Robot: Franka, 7 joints.
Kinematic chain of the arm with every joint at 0, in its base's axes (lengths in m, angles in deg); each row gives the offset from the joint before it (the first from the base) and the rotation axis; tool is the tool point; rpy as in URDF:
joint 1: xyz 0 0 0.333 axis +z
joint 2: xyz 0 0 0 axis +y
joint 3: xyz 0 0 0.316 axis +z
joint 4: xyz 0.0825 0 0 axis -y
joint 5: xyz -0.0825 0 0.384 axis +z
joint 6: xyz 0 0 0 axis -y
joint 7: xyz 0.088 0 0 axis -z
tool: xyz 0 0 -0.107 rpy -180 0 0
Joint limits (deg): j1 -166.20..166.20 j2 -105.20..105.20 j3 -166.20..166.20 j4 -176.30..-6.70 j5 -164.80..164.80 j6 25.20..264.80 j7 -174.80..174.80
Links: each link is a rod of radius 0.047 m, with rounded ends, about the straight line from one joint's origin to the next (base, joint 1, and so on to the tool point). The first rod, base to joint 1, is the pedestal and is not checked.
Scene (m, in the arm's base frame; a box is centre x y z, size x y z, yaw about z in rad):
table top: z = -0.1
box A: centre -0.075 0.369 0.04 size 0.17 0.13 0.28 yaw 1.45
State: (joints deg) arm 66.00 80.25 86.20 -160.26 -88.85 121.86 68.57
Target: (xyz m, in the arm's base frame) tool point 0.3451 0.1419 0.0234
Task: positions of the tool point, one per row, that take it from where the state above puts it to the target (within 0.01 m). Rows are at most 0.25 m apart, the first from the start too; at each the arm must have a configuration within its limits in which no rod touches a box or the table.
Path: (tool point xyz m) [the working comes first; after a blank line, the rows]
Joints at the target: 11.01 41.75 19.33 -137.42 -91.47 100.40 68.57
Straight joint move there: touches box A.

1: -0.2995 0.0913 0.1782
2: -0.2207 0.1417 0.1262
3: -0.1313 0.1584 0.0892
4: -0.0490 0.1404 0.0674
5: 0.0110 0.0957 0.0593
6: 0.1851 0.1032 0.0465
7: 0.3572 0.0743 0.1151
8: 0.4850 0.0185 0.2598
9: 0.4573 0.0692 0.1751
10: 0.4095 0.1126 0.0953
11: 0.3451 0.1419 0.0234

